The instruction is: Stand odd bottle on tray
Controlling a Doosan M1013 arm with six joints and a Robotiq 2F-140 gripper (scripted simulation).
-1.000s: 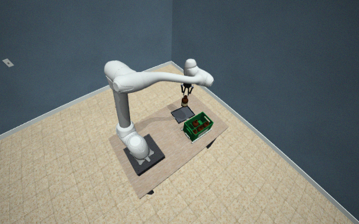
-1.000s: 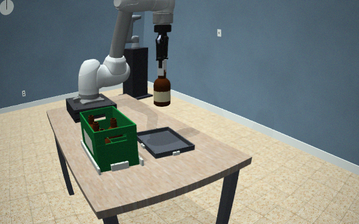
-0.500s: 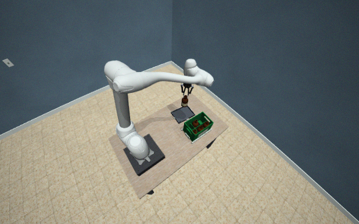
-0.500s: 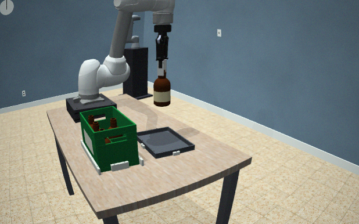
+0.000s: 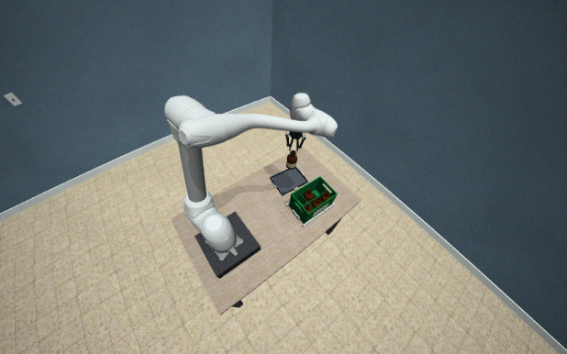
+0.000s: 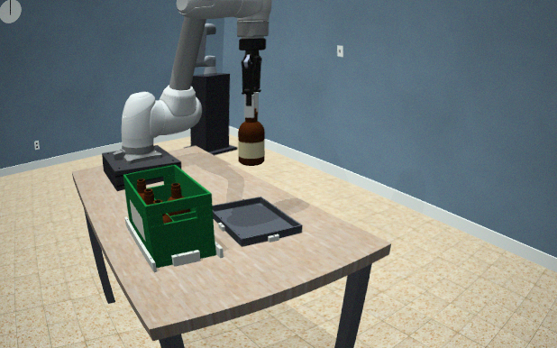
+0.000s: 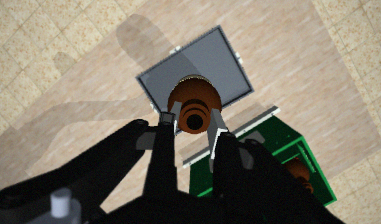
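My hand is 90 mm above the brown bottle. Also, from my hand: dark tray 340 mm below; green crate 60 mm behind, 270 mm to the right, 270 mm below.
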